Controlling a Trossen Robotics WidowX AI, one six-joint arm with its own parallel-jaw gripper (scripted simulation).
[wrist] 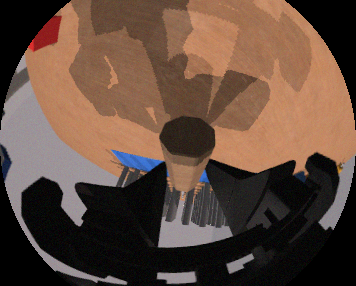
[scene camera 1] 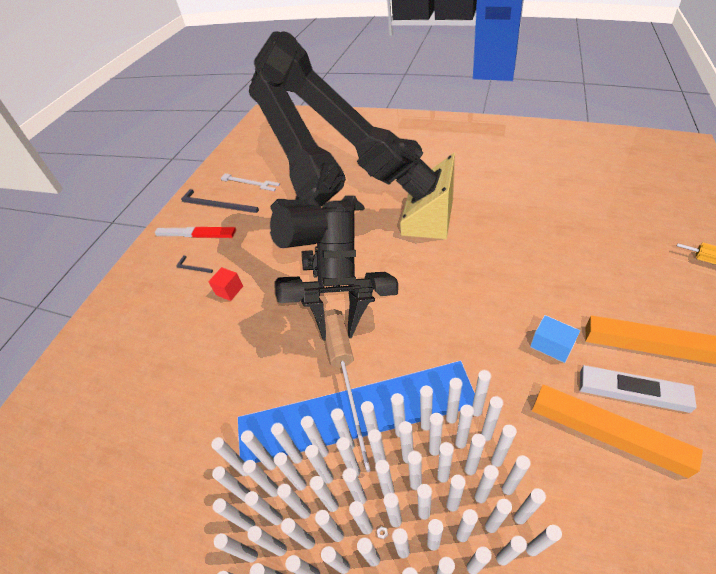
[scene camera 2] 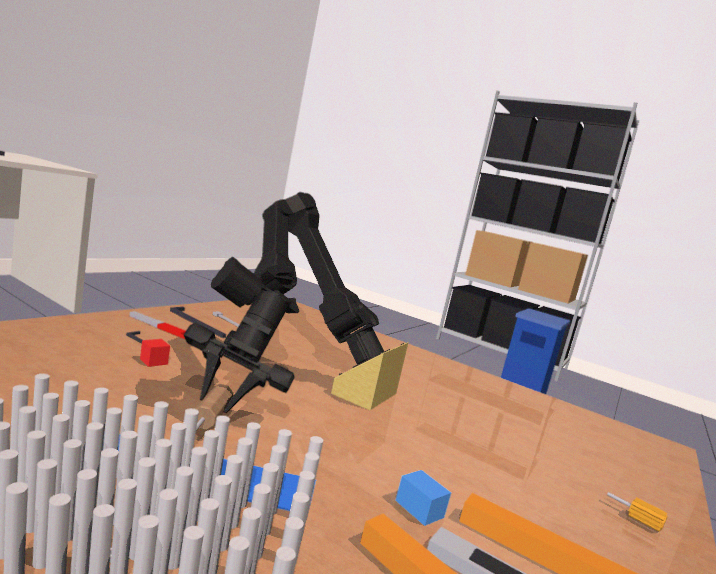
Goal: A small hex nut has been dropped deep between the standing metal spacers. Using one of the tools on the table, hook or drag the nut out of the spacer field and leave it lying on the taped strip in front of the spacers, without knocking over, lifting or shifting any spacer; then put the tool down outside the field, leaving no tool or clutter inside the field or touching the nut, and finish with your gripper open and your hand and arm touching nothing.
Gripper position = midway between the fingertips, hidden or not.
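Note:
Yellow screwdriver (scene camera 2: pixel 643 512). Blue taped strip (scene camera 1: pixel 438 378). Blue cube (scene camera 2: pixel 427 500), also in scene camera 1 (scene camera 1: pixel 554 338). Red cube (scene camera 1: pixel 225 283), also in scene camera 2 (scene camera 2: pixel 155 352). Red-handled tool (scene camera 1: pixel 204 232), out of frame in the wrist view. Grey block (scene camera 1: pixel 619 385), hidden in the wrist view by my gripper. My gripper (scene camera 1: pixel 337 338), also in scene camera 2 (scene camera 2: pixel 213 406) and the wrist view (wrist: pixel 185 164).

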